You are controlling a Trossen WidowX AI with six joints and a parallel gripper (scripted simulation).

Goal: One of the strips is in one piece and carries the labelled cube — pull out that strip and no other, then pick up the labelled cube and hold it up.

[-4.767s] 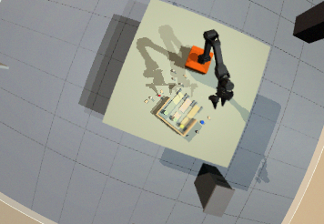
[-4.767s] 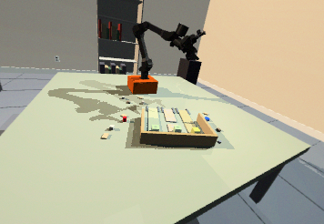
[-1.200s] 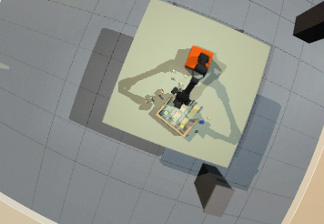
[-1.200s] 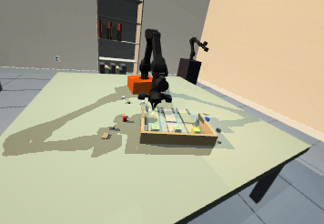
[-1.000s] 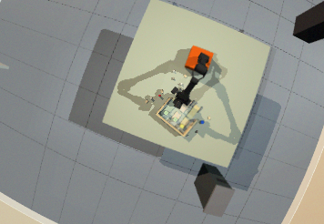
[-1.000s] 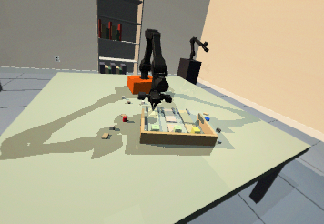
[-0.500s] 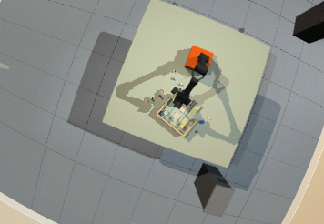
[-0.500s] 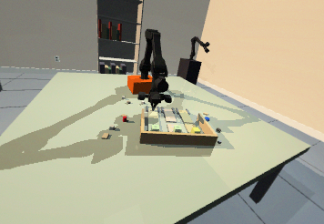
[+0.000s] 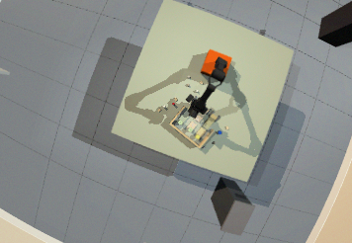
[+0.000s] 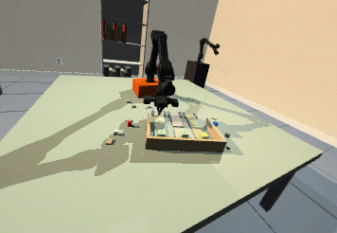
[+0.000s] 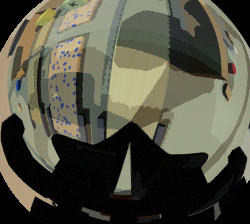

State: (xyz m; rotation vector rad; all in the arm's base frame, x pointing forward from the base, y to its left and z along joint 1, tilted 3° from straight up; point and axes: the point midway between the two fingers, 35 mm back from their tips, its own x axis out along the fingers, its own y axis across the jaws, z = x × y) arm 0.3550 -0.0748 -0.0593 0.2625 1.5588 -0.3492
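Now: the tan strip 8 cm ahead of my gripper tip and 3 cm to the right of it.
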